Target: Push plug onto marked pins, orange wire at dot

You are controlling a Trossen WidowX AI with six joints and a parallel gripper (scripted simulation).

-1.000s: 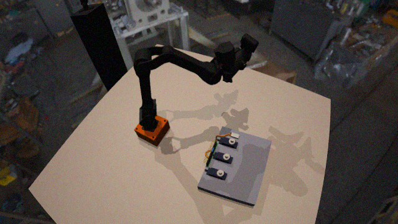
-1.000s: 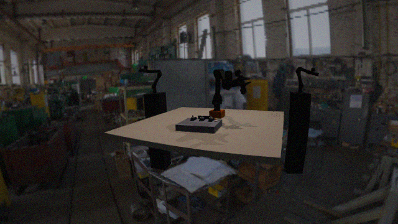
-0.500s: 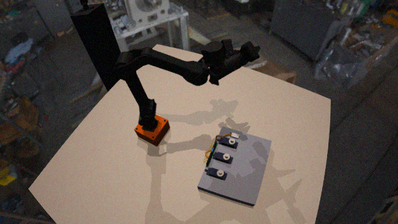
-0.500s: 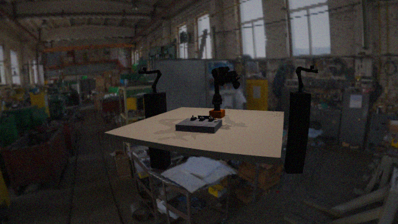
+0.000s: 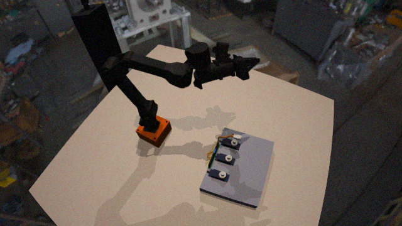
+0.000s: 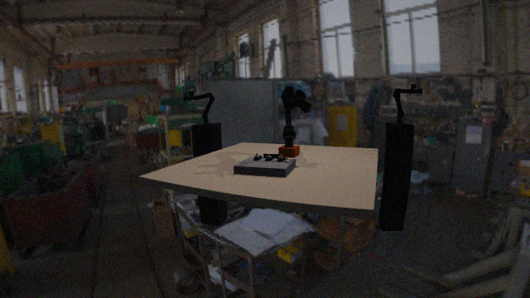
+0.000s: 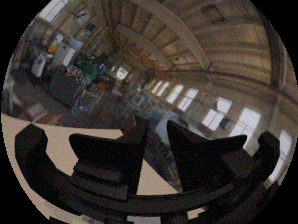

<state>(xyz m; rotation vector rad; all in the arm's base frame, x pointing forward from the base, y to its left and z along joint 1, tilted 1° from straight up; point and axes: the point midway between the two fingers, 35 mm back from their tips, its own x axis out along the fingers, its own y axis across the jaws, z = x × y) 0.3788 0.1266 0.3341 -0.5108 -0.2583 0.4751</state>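
Right now my gripper tip is 33 cm above the blue band, 19 cm to the left of it and 10 cm past it. The rest, counted from my gripper tip: grey holder (38 cm below, 22 cm to the right, 6 cm ahead).
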